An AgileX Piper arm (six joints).
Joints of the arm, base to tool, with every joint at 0 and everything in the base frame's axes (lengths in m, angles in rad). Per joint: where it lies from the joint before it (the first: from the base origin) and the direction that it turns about. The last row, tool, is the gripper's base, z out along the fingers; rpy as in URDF.
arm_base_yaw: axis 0 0 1 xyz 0.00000 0.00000 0.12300
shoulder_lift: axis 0 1 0 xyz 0.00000 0.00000 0.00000
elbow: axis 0 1 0 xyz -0.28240 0.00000 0.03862
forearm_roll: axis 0.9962 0 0.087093 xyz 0.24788 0.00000 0.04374
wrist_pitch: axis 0 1 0 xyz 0.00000 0.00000 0.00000
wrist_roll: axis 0.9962 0 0.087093 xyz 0.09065 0.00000 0.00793
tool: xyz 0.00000 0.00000 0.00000 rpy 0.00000 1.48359 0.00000
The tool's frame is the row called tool.
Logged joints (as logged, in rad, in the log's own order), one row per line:
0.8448 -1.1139 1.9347 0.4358 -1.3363 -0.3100
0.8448 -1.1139 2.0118 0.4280 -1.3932 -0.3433
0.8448 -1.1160 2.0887 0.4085 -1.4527 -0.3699
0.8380 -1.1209 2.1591 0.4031 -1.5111 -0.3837
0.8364 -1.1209 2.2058 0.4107 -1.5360 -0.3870
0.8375 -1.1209 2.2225 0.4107 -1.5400 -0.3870
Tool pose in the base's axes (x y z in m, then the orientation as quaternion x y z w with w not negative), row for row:
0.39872 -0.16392 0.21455 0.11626 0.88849 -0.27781 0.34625
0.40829 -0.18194 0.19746 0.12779 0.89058 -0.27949 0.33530
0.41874 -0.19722 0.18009 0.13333 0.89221 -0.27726 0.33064
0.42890 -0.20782 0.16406 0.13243 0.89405 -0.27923 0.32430
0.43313 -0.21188 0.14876 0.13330 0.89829 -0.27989 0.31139
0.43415 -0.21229 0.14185 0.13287 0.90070 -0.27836 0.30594
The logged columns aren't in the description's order. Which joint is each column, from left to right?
Columns, left to right: wrist_roll, forearm_roll, shoulder_lift, wrist_pitch, elbow, arm_base_yaw.
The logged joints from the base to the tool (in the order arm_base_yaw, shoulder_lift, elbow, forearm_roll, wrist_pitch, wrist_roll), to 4 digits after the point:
-0.3100 1.9347 -1.3363 -1.1139 0.4358 0.8448
-0.3433 2.0118 -1.3932 -1.1139 0.4280 0.8448
-0.3699 2.0887 -1.4527 -1.1160 0.4085 0.8448
-0.3837 2.1591 -1.5111 -1.1209 0.4031 0.8380
-0.3870 2.2058 -1.5360 -1.1209 0.4107 0.8364
-0.3870 2.2225 -1.5400 -1.1209 0.4107 0.8375

